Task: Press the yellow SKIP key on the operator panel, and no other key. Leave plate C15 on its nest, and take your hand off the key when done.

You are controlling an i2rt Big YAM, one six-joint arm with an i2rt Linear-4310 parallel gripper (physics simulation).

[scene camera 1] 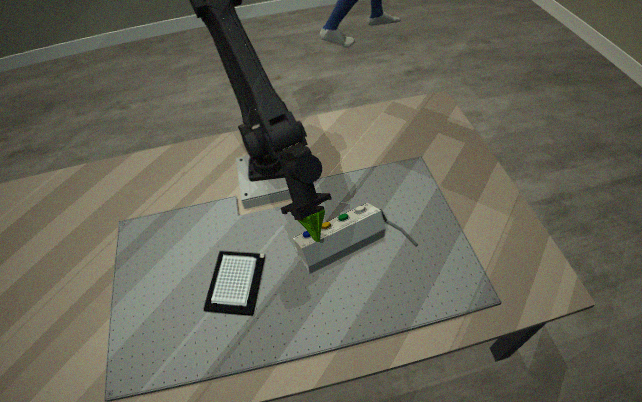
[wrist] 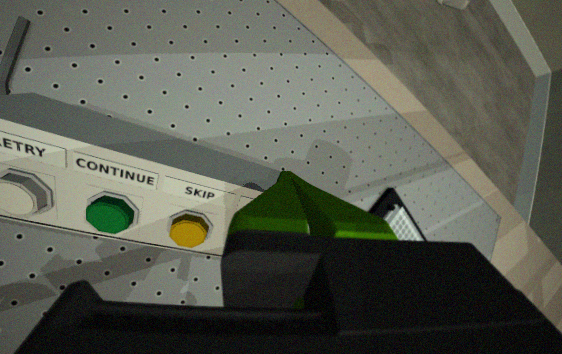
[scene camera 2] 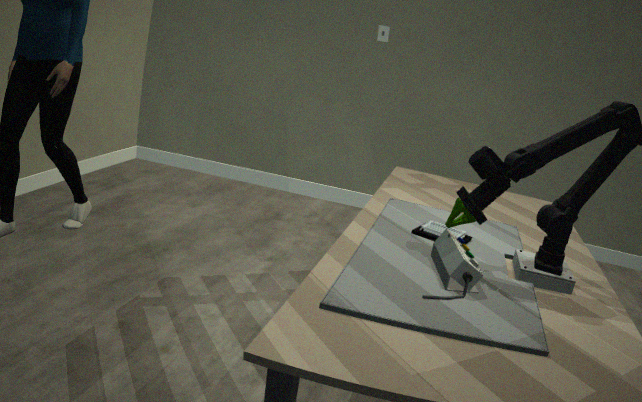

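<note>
The operator panel is a pale box with a row of keys. Its yellow SKIP key is uncovered in the wrist view, left of the fingers. My gripper is shut and empty. Its green tips are apart from the yellow key, near the panel's edge toward the blue key's end; their exact height is unclear. White plate C15 lies on its black nest.
The blue key is beside the fingers and hidden in the wrist view. The green CONTINUE key and white RETRY key lie beyond yellow. A grey cable leaves the panel's far end. A person stands beyond the table.
</note>
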